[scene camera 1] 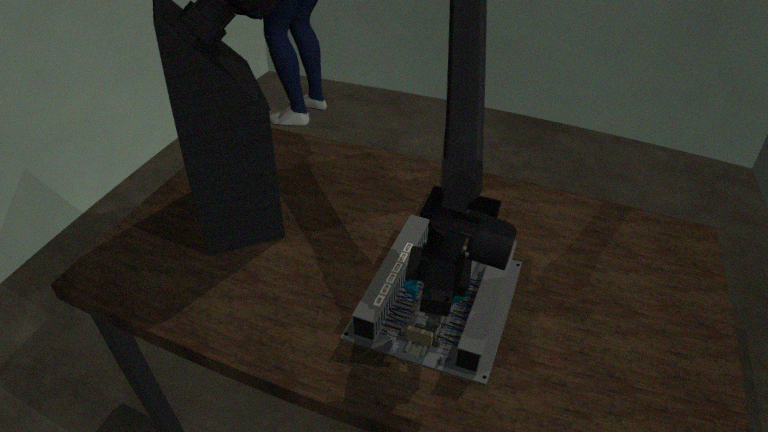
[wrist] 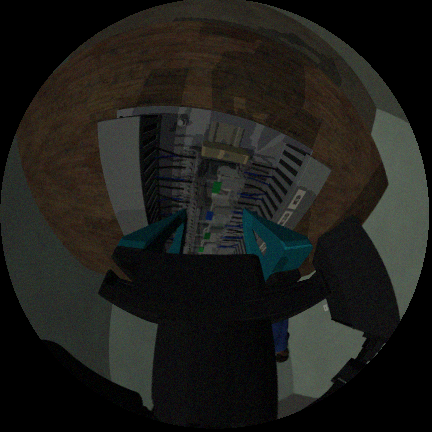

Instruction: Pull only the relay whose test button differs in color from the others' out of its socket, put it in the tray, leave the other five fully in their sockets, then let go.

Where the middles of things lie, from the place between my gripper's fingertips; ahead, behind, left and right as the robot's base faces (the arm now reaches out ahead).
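Here is my gripper, 60 mm above the grey mounting plate (scene camera 1: 389, 341). As I look at it, the gripper is also 70 mm to the right of the plate and 10 mm past it.
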